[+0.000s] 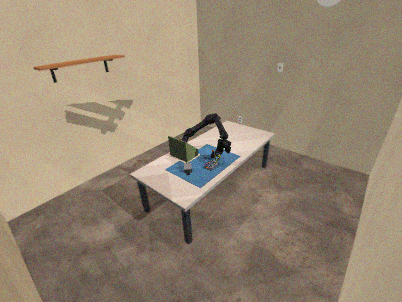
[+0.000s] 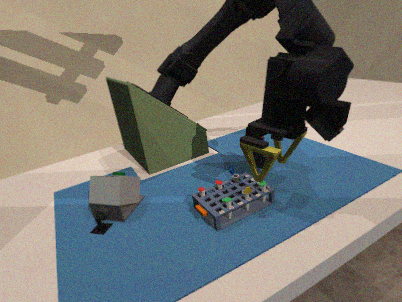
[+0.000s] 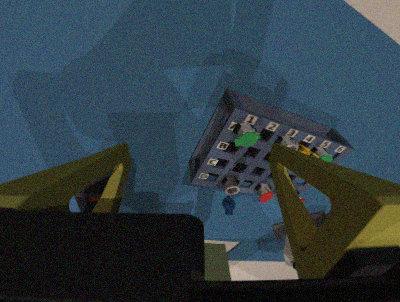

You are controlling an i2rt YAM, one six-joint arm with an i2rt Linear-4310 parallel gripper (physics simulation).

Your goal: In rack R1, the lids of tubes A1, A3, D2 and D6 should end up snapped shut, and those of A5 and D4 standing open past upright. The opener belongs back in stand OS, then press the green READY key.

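Places are measured from the arm's base along level axes (x back, y left, z down), in metres.
Pixels of known places: gripper, between the fingertips: (image 1: 217,159) (image 2: 270,171) (image 3: 199,150); arm's base, origin of its link: (image 1: 183,142) (image 2: 157,103).
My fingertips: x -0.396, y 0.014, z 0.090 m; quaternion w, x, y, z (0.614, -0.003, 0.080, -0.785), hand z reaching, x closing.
Ahead of a thing's pixels: the offset from my fingertips to its middle. "spot": to the spot under its first point. Level surfaces: height alone.
Rack R1 {dz +0.019, dx +0.026, dy -0.081 m} (image 2: 206,216) (image 3: 212,132) stands on the mat. In it, the blue D2 lid {dz -0.001, dx +0.059, dy -0.044 m} (image 2: 231,171) (image 3: 229,205) hangs open beside its tube mouth, and the yellow A3 lid {dz -0.001, dx -0.013, dy -0.075 m} (image 2: 247,190) (image 3: 307,150) appears open. The green lids of A1 {dz +0.009, dx -0.010, dy -0.033 m} (image 2: 263,185) (image 3: 247,139) and A5 {dz +0.009, dx +0.001, dy -0.110 m} (image 2: 227,200) (image 3: 326,158), and the red lids of D4 {dz +0.009, dx +0.056, dy -0.083 m} (image 2: 218,184) (image 3: 266,197) and D6 {dz +0.007, dx +0.060, dy -0.121 m} (image 2: 201,190), look shut. My gripper (image 2: 271,170) (image 3: 199,150) is open above the mat, beside the rack's column-1 end. The opener {dz +0.003, dx +0.095, dy +0.077 m} (image 3: 91,197) shows partly behind a finger; stand OS is mostly hidden.
A grey box {dz +0.007, dx +0.194, dy -0.240 m} (image 2: 114,192) with the green READY key {dz -0.015, dx +0.207, dy -0.222 m} (image 2: 118,174) stands across the rack from my gripper. A small black piece {spot: dz +0.045, dx +0.150, dy -0.295 m} (image 2: 101,228) lies by it. A large green wedge (image 2: 165,132) (image 1: 181,150) stands at the back of the blue mat {dz +0.048 m} (image 2: 150,265).
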